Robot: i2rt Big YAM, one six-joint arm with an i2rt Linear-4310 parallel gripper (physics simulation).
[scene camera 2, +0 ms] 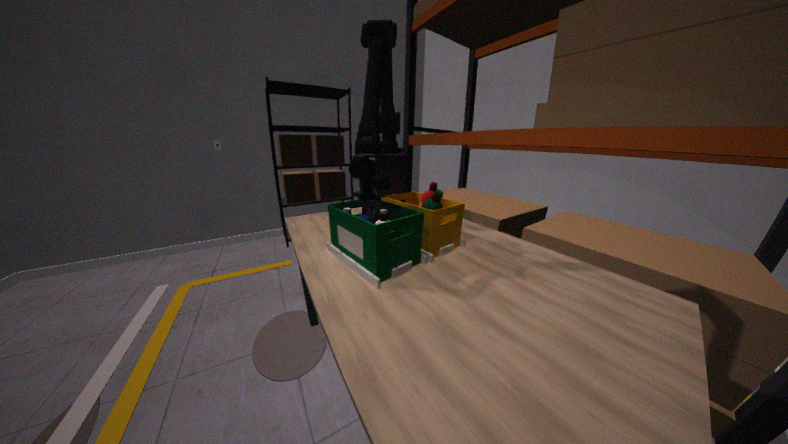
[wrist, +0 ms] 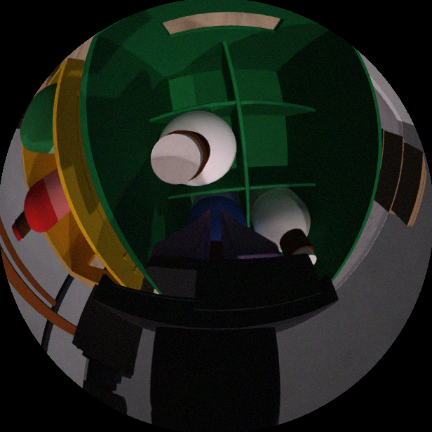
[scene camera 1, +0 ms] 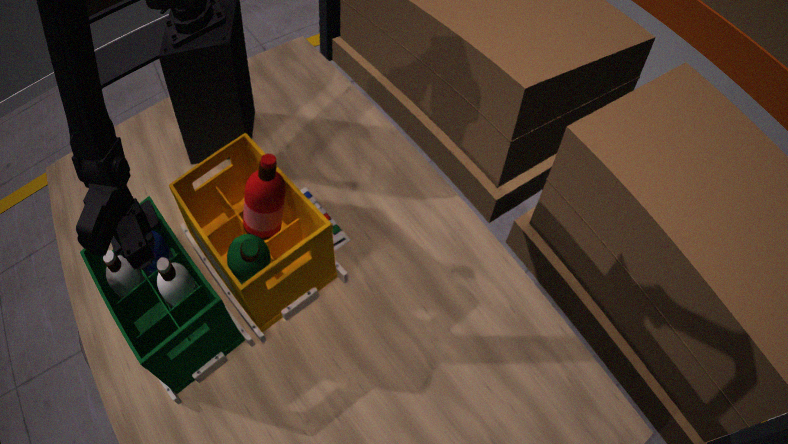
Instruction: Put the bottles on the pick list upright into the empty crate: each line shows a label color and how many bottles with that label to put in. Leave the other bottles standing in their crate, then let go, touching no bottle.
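Seen in the pictures: gripper, fingertip midpoint: (scene camera 2: 370,218); arm's base, link origin: (scene camera 2: 388,151) (scene camera 1: 195,24).
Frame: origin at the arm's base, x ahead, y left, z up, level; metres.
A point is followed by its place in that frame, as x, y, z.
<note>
My gripper (wrist: 215,215) is shut on the neck of the blue bottle (scene camera 1: 159,248) {0.302, -0.225, -0.241} (scene camera 2: 364,217) {0.299, -0.263, -0.234} (wrist: 217,204), which stands in the green crate (scene camera 1: 142,358) {0.524, -0.321, -0.179} (scene camera 2: 399,250) {0.513, -0.245, -0.276} (wrist: 377,125); the fingers hide much of its neck, and its cap does not show. In scene camera 1, two white bottles stand in the same crate, one on the left (scene camera 1: 122,279) {0.326, -0.324, -0.238} and one nearer the front (scene camera 1: 175,286) {0.398, -0.220, -0.234}. In the yellow crate (scene camera 1: 308,275) {0.472, 0.014, -0.279} (scene camera 2: 446,231) {0.480, -0.027, -0.269} (wrist: 67,125), a red bottle (scene camera 1: 264,204) {0.373, -0.008, -0.177} (wrist: 42,207) stands upright beside a green bottle (scene camera 1: 248,261) {0.472, -0.079, -0.152} (wrist: 39,122).
The pick list (scene camera 1: 342,239) {0.399, 0.121, -0.353} lies behind the yellow crate, partly hidden. White strips (scene camera 1: 209,366) {0.522, -0.235, -0.325} edge both crates on the wooden table (scene camera 1: 386,330) {0.600, 0.092, -0.355} (scene camera 2: 496,341) {0.827, -0.205, -0.355}. Large cardboard boxes (scene camera 1: 551,55) (scene camera 2: 634,242) stand along the table's right side. Thin dividers split the crates into compartments.
</note>
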